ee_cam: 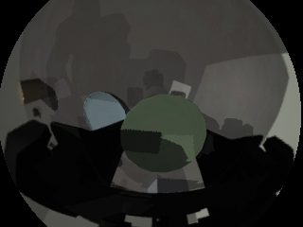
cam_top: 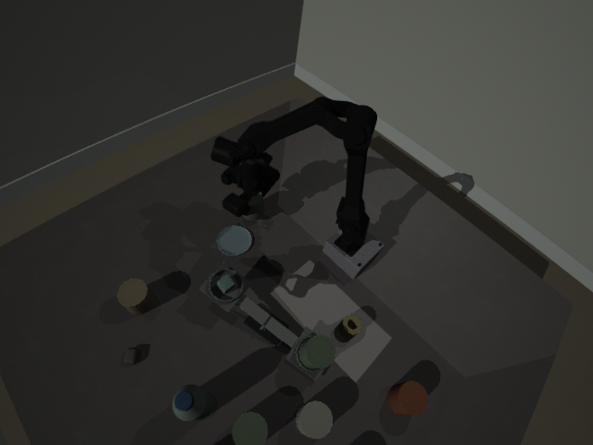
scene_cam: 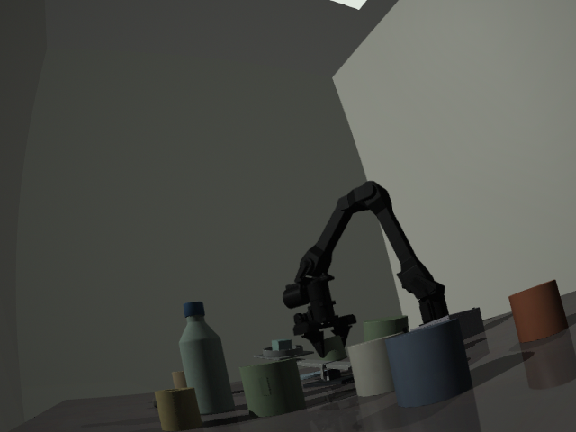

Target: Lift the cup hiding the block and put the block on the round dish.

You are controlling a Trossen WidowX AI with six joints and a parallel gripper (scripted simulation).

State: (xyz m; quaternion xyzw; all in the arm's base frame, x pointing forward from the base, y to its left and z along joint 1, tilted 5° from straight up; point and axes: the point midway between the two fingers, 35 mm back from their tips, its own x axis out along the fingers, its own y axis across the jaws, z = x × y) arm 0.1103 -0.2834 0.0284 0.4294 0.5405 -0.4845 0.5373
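Now: gripper tip 22 cm short of the teal block, 15 cm to the right of it and 5 cm below it. The rest, counted from my gripper tip: balance (28 cm to the left, 20 cm ahead); tan cylinder (41 cm ahead); round light-blue dish (10 cm ahead, 4 cm to the left, 4 cm below).
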